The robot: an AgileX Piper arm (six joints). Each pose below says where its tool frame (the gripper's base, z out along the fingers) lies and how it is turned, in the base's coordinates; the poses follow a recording.
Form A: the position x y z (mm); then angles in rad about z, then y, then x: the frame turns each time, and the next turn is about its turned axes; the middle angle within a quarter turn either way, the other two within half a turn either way.
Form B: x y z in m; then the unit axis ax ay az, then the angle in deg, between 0 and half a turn. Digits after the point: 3 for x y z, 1 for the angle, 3 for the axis.
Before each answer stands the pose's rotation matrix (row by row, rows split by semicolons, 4 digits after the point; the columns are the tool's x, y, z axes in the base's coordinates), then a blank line. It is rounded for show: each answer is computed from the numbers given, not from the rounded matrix.
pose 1, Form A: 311 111 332 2.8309 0.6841 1.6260
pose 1, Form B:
-0.7379 -0.5839 0.3385; 0.2369 0.2454 0.9400; -0.6320 0.7738 -0.0428

0.311 0.111 0.332 -0.130 0.757 0.640 140.1
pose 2, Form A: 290 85 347 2.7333 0.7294 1.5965
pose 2, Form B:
-0.6843 -0.6012 0.4126; 0.2960 0.2881 0.9107; -0.6664 0.7453 -0.0192

0.290 0.085 0.347 -0.117 0.764 0.635 135.0
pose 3, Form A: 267 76 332 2.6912 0.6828 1.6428
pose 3, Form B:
-0.6984 -0.5353 0.4751; 0.3377 0.3387 0.8782; -0.6310 0.7738 -0.0558

0.267 0.076 0.332 -0.074 0.783 0.618 135.1
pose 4, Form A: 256 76 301 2.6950 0.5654 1.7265
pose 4, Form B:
-0.7616 -0.4104 0.5016; 0.3647 0.3685 0.8551; -0.5358 0.8342 -0.1309

0.256 0.076 0.301 -0.016 0.801 0.598 139.6
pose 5, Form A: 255 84 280 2.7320 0.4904 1.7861
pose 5, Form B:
-0.8092 -0.3370 0.4813; 0.3513 0.3792 0.8560; -0.4710 0.8618 -0.1885

0.255 0.084 0.280 0.005 0.810 0.586 144.0
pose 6, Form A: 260 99 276 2.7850 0.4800 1.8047
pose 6, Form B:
-0.8312 -0.3400 0.4399; 0.3096 0.3740 0.8742; -0.4618 0.8628 -0.2056

0.260 0.099 0.276 -0.010 0.811 0.585 146.2
